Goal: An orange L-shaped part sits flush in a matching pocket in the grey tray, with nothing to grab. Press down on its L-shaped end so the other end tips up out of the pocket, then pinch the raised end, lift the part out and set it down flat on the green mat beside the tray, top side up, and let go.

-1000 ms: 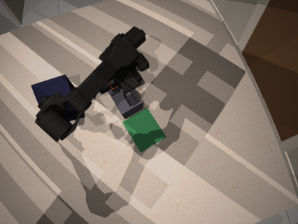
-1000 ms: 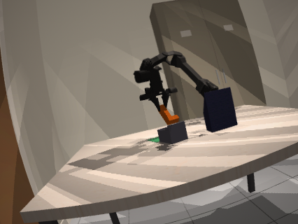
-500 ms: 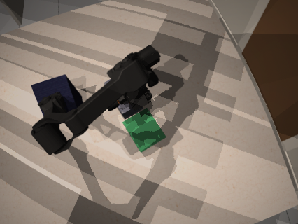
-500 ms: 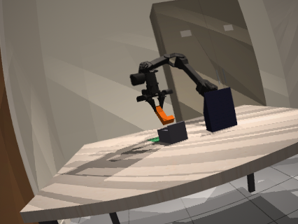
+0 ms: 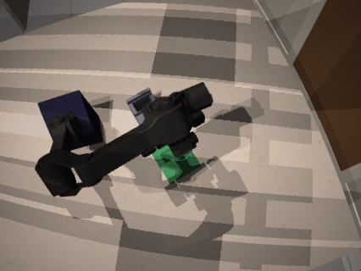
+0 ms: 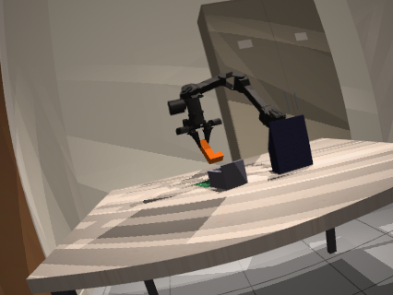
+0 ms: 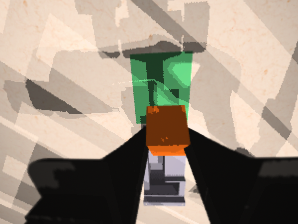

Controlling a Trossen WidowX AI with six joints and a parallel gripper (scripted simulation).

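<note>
My gripper tip is now 170 mm above the green mat and 10 mm to the left of it. From my gripper tip the other things lie so: orange L-shaped part 30 mm to the left, 30 mm below, 20 mm behind.
</note>
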